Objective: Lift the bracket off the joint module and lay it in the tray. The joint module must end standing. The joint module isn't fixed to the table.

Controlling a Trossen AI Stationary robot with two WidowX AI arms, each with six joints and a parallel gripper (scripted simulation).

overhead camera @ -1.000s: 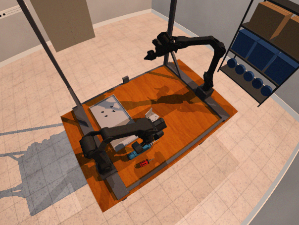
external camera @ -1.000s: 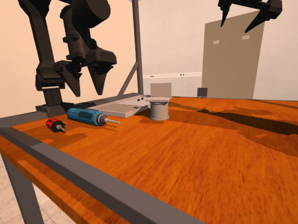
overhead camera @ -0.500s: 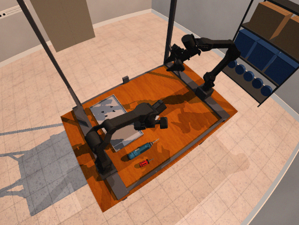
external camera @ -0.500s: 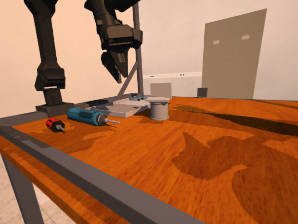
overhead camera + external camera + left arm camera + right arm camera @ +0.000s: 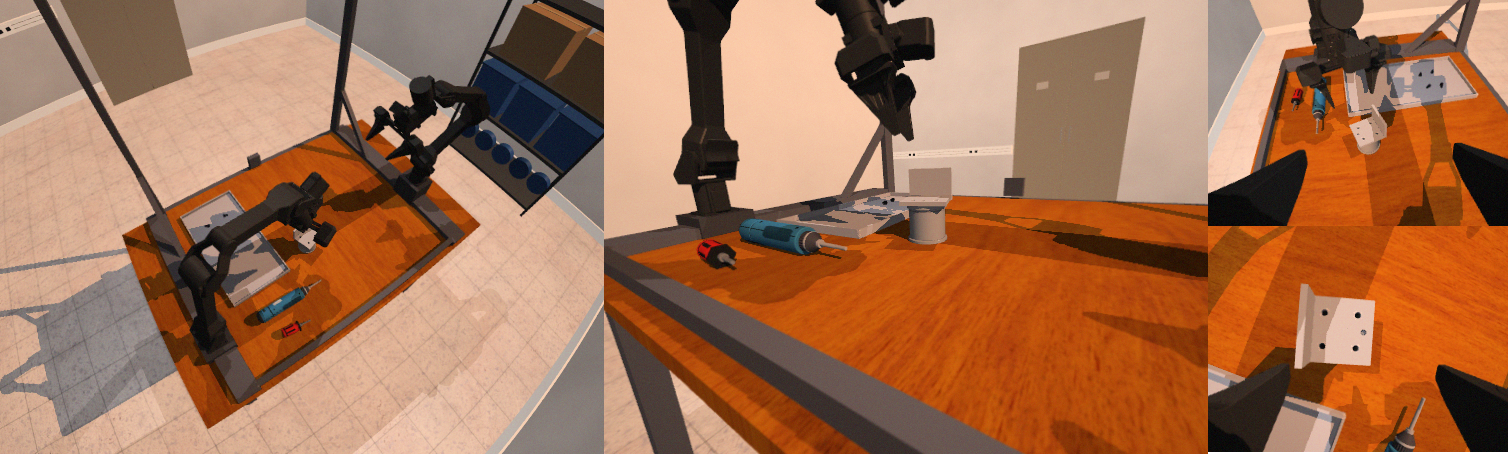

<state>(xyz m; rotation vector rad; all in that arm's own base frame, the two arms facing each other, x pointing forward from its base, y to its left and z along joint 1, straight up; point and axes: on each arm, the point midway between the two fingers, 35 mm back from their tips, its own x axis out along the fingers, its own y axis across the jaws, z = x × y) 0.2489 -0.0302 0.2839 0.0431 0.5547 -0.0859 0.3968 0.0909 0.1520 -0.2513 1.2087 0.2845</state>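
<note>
The grey L-shaped bracket lies 120 mm below my right hand, 30 mm to the left of it and 20 mm behind it. Also, from my right hand: tray: 200 mm behind, 180 mm below, 170 mm to the right; grey joint module: 160 mm below, 30 mm to the left, 20 mm behind; small red screwdriver: 190 mm to the right, 180 mm ahead, 170 mm below.
</note>
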